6 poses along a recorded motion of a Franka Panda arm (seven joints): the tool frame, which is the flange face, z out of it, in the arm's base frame.
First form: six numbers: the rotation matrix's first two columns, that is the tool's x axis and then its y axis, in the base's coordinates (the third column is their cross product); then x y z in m.
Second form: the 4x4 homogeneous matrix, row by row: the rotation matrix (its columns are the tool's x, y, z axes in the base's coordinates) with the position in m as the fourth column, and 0 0 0 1 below. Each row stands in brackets. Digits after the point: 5 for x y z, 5 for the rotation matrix.
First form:
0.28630 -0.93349 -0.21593 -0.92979 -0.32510 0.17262 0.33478 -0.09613 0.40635
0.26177 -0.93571 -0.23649 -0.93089 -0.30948 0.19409 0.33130 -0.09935 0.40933
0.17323 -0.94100 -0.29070 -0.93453 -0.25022 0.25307 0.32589 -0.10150 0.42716
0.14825 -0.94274 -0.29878 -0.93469 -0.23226 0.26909 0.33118 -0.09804 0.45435
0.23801 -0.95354 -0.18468 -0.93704 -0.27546 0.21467 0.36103 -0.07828 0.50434
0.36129 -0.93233 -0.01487 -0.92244 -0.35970 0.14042 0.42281 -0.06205 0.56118
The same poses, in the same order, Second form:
[[0.28630 -0.92979 -0.23134 0.33478], [-0.93349 -0.32510 0.15135 -0.09613], [-0.21593 0.17262 -0.96103 0.40635], [0 0 0 1]]
[[0.26177 -0.93089 -0.25480 0.33130], [-0.93571 -0.30948 0.16934 -0.09935], [-0.23649 0.19409 -0.95206 0.40933], [0 0 0 1]]
[[0.17323 -0.93453 -0.31088 0.32589], [-0.94100 -0.25022 0.22783 -0.10150], [-0.29070 0.25307 -0.92274 0.42716], [0 0 0 1]]
[[0.14825 -0.93469 -0.32308 0.33118], [-0.94274 -0.23226 0.23937 -0.09804], [-0.29878 0.26909 -0.91560 0.45435], [0 0 0 1]]
[[0.23801 -0.93704 -0.25557 0.36103], [-0.95354 -0.27546 0.12196 -0.07828], [-0.18468 0.21467 -0.95907 0.50434], [0 0 0 1]]
[[0.36129 -0.92244 -0.13627 0.42281], [-0.93233 -0.35970 -0.03702 -0.06205], [-0.01487 0.14042 -0.98997 0.56118], [0 0 0 1]]

